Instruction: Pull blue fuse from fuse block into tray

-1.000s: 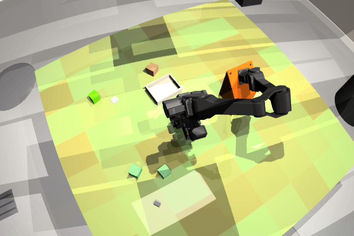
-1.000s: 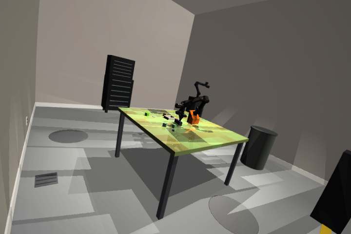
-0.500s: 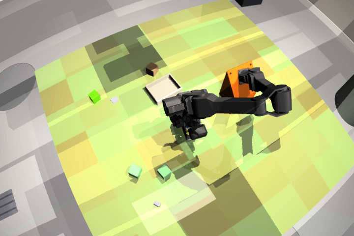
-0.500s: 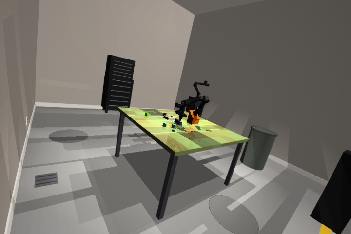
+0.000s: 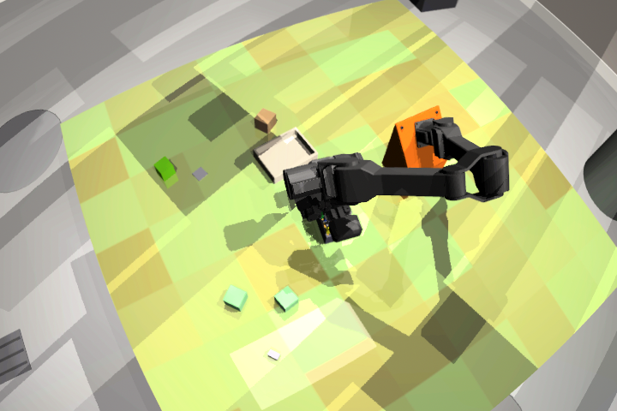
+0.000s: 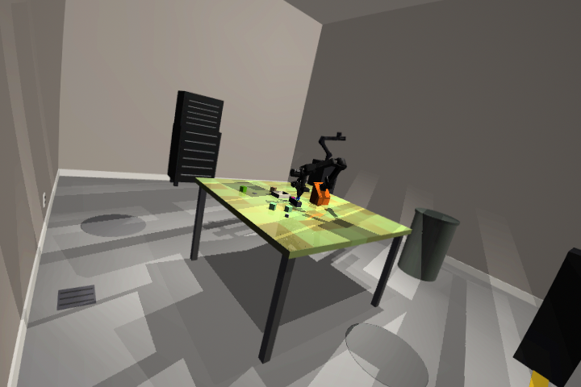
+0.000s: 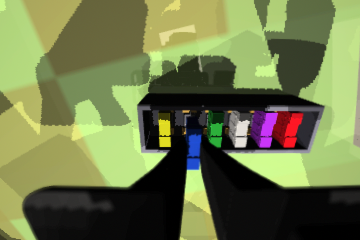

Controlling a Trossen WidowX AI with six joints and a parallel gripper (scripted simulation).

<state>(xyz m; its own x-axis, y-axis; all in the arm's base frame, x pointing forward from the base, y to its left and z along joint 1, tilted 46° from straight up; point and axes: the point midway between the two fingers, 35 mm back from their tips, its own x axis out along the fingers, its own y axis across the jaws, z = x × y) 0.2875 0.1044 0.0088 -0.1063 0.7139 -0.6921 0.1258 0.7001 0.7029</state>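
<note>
Right now the yellow fuse is 4 cm below my gripper tip and 2 cm to the left of it. Also, from my gripper tip: red fuse 8 cm to the right, 4 cm below, 1 cm behind; green fuse 4 cm below, 2 cm to the right; blue fuse 1 cm below.
</note>
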